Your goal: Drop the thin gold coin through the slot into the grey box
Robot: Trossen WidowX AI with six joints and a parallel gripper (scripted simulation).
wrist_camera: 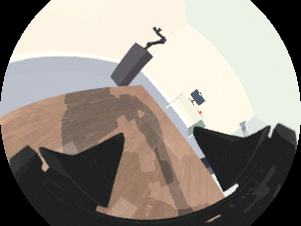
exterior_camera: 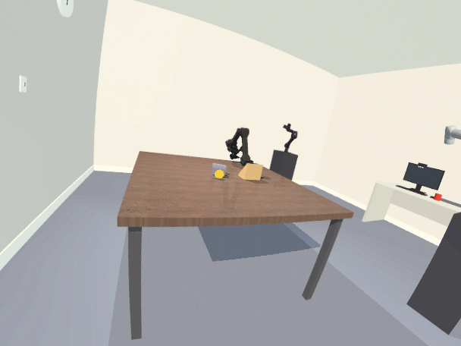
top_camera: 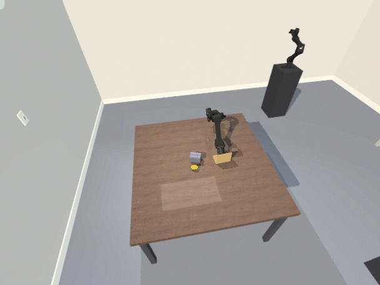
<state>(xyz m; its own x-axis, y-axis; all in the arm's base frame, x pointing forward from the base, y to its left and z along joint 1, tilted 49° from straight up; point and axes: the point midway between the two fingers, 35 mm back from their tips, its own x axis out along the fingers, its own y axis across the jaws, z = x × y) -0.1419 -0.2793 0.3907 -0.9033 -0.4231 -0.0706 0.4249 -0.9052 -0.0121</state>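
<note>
The gold coin is 57 cm to the left of my gripper tip, 46 cm ahead of it and 6 cm below it.
</note>
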